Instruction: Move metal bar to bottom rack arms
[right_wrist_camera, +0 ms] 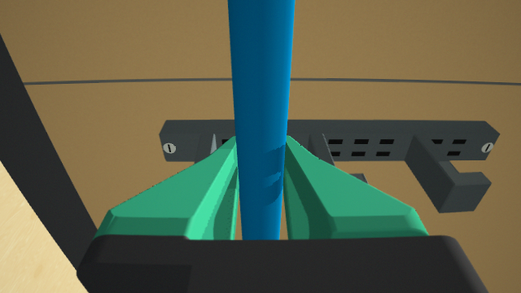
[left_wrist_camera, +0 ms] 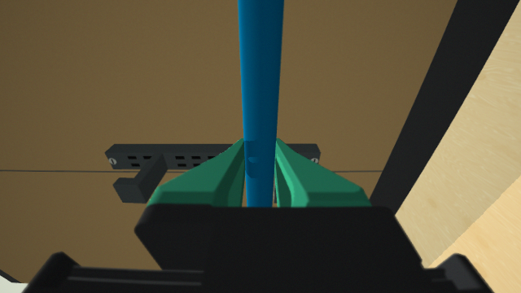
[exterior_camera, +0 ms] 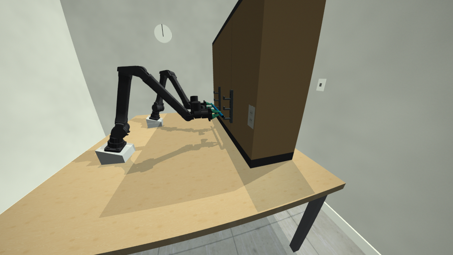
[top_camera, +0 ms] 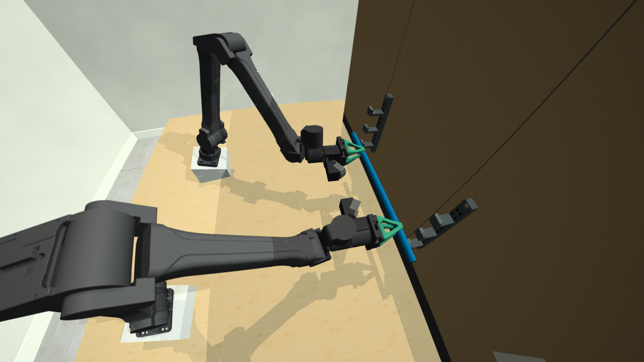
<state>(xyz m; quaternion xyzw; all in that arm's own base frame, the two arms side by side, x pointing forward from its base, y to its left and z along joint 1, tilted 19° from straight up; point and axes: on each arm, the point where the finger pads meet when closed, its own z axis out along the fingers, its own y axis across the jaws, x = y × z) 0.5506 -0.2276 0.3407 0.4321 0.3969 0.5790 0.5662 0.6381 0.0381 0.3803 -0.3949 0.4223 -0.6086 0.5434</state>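
The blue metal bar lies 150 mm to the right of my left hand and 20 mm ahead of it. The rest, counted from my left hand: black plinth 200 mm below, 110 mm ahead, 90 mm to the right; then tall brown cabinet 260 mm ahead, 220 mm above, 70 mm to the right.
Right now the blue metal bar is 150 mm to the left of my right hand and 30 mm behind it. Also, from my right hand: black plinth: 210 mm to the left, 200 mm below, 60 mm ahead; then tall brown cabinet: 230 mm to the left, 220 mm above, 210 mm ahead.
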